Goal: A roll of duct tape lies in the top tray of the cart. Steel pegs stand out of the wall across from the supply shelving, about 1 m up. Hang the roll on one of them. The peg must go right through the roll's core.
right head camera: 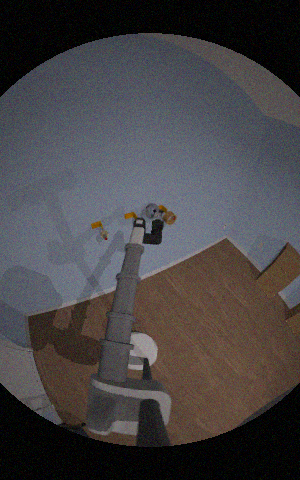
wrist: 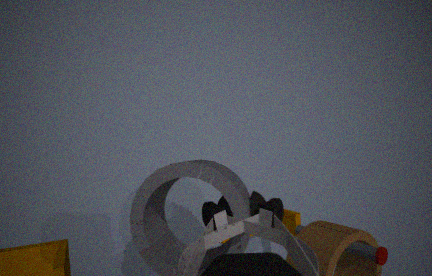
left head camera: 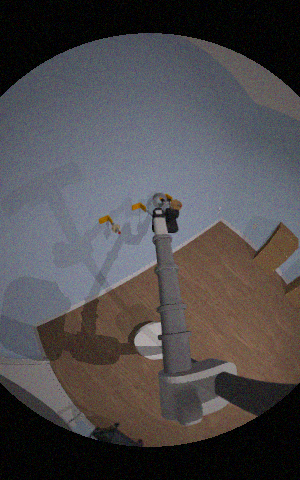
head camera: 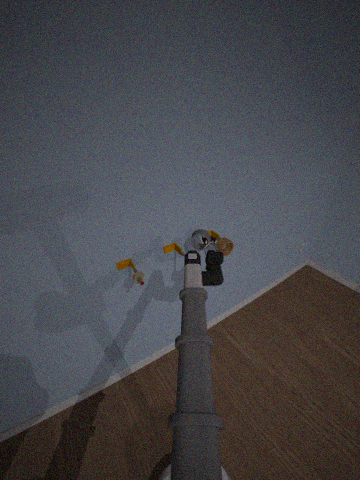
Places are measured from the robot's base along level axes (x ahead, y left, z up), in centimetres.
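Pixels of known places: gripper, fingertip midpoint: (right head camera: 157, 209) (wrist: 241, 207) (left head camera: 164, 198) (head camera: 208, 237); robot's base at its link origin: (right head camera: 136, 349) (left head camera: 154, 339).
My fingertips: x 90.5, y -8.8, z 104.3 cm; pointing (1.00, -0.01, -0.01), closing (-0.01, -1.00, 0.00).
For each thing: its top centre in the pictures, then the offset to it from my fingertips. "spot": a spot on its surface instead.
- grey duct tape roll at its top centre: (wrist: 191, 160) (head camera: 201, 231) (right head camera: 152, 204) (left head camera: 159, 193) dx -2.3, dy +4.2, dz +4.9 cm
- middle peg's yellow bracket at a spot on its surface: (wrist: 35, 257) (head camera: 171, 246) (left head camera: 136, 204) (right head camera: 129, 213) spot: dx -2.8, dy +20.0, dz -3.8 cm
- right peg's bracket at a spot on its surface: (wrist: 291, 219) spot: dx +6.7, dy -6.1, dz -3.4 cm
- tan roll at its top centre: (wrist: 333, 226) (head camera: 225, 239) (right head camera: 170, 212) (left head camera: 176, 200) dx +2.0, dy -9.5, dz -3.1 cm
- small pale roll at its top centre: (head camera: 137, 273) (left head camera: 114, 224) (right head camera: 103, 230) dx -24.6, dy +32.8, dz -2.8 cm
- Brown box-like furniture at a spot on its surface: (right head camera: 280, 270) spot: dx -16.3, dy -186.2, dz -56.3 cm
The grey duct tape roll (head camera: 195, 235) (left head camera: 154, 200) (right head camera: 148, 210) (wrist: 200, 168) stands upright close to the wall. My gripper (head camera: 209, 243) (wrist: 241, 207) is shut on its right-hand rim. Through its core the wrist view shows bare wall and no peg. The middle peg's yellow bracket (head camera: 173, 248) (left head camera: 138, 207) (right head camera: 130, 215) (wrist: 35, 257) is left of the roll; its peg is partly hidden behind my wrist in the head view and out of sight in the wrist view. The right peg's bracket (wrist: 291, 219) is partly hidden behind my fingers.
A tan roll (head camera: 225, 246) (wrist: 325, 242) hangs on the right peg, close beside my fingers. A small pale roll (head camera: 138, 276) (left head camera: 115, 228) (right head camera: 104, 234) hangs on the left peg. Brown box-like furniture (left head camera: 280, 247) (right head camera: 280, 270) stands at the right. My arm's shadow falls on the wall.
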